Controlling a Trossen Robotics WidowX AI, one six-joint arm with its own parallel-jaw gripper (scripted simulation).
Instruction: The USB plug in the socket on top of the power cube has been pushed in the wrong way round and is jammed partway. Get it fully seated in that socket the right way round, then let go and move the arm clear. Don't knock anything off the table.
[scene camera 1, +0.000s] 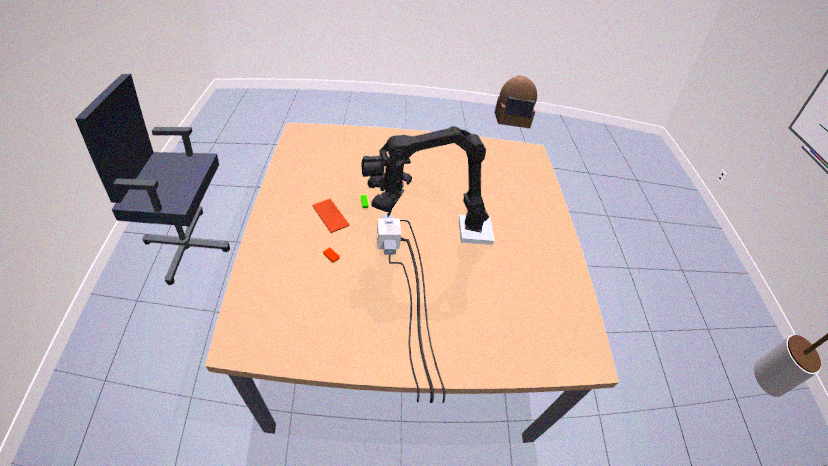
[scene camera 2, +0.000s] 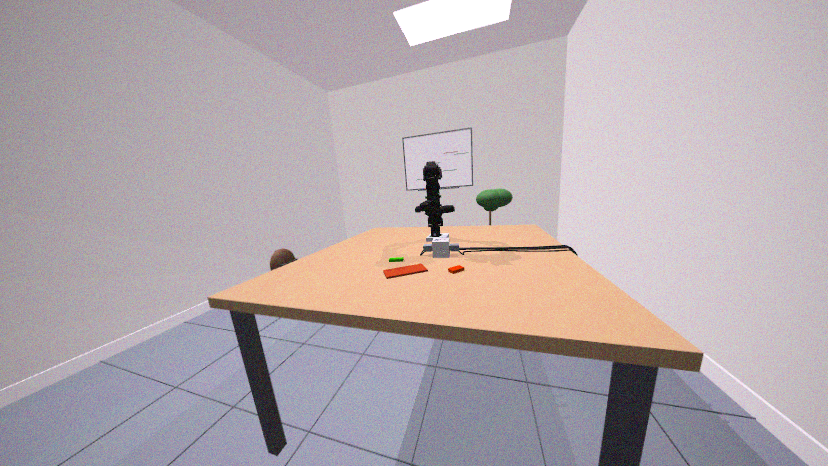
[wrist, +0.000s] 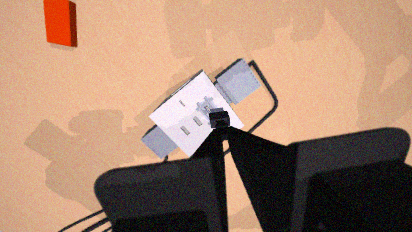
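You'd see a white power cube (scene camera 1: 389, 231) here. My gripper (scene camera 1: 390, 209) carries a black USB plug, and the wrist view shows my gripper (wrist: 223, 133) too.
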